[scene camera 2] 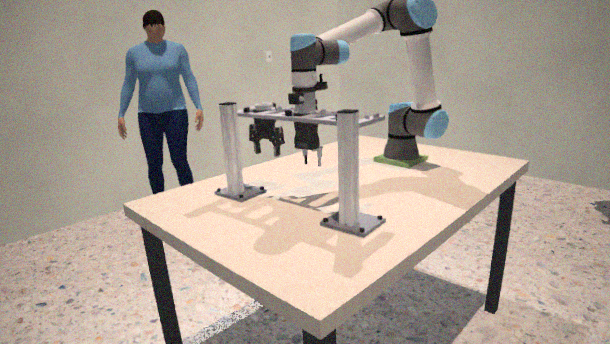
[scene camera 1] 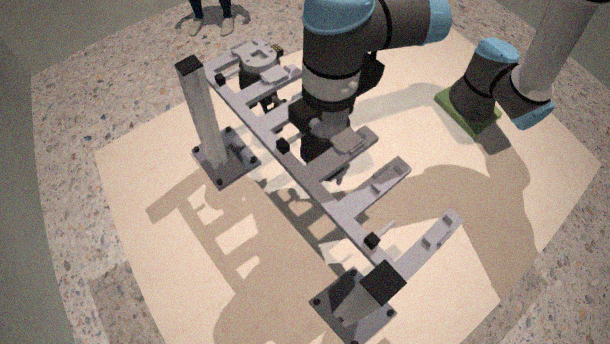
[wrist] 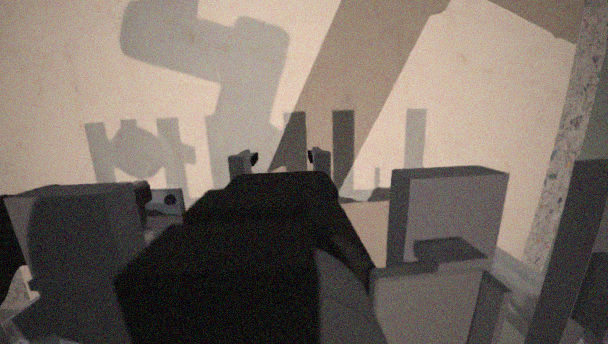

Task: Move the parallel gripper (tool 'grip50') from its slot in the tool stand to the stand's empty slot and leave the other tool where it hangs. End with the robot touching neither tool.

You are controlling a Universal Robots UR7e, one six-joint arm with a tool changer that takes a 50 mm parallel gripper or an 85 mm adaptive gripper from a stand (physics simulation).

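Pixels of known places: arm's base, origin of its link: (scene camera 2: 401, 155) (scene camera 1: 470, 102).
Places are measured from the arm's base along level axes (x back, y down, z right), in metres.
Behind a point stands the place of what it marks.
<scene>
The parallel gripper (scene camera 2: 313, 162) (wrist: 281, 159) is on the arm's wrist, joined at the tool changer. It points down, with its two fingers apart and nothing between them. Its body is at the stand's middle slot, between the prongs; whether it bears on them is hidden. The tool stand (scene camera 1: 260, 132) @[x -0.669, y -0.262, z 0.005 m] (scene camera 2: 348, 170) @[x -0.676, y -0.147, z -0.286 m] has an empty slot at the near end, with bare prongs (scene camera 1: 385, 182) @[x -0.562, y -0.262, z -0.157 m] (scene camera 1: 435, 235) @[x -0.550, y -0.262, z -0.260 m] in scene view 1. The other tool, the adaptive gripper (scene camera 1: 257, 57) (scene camera 2: 266, 132), hangs in the far-end slot, apart from the arm.
The stand's posts (scene camera 1: 202, 115) @[x -0.725, y -0.179, z 0.164 m] (scene camera 2: 231, 150) @[x -0.735, y -0.144, z 0.164 m] rise from bolted plates on the table (scene camera 2: 200, 245) @[x -0.999, y 0.020, z -0.066 m]. The arm's base sits on a green plate (scene camera 1: 450, 112) @[x -0.090, y 0.010, z 0.009 m] (scene camera 2: 385, 161) @[x -0.089, y 0.009, z 0.018 m] behind the stand. A person (scene camera 2: 160, 80) stands beyond the table.
</scene>
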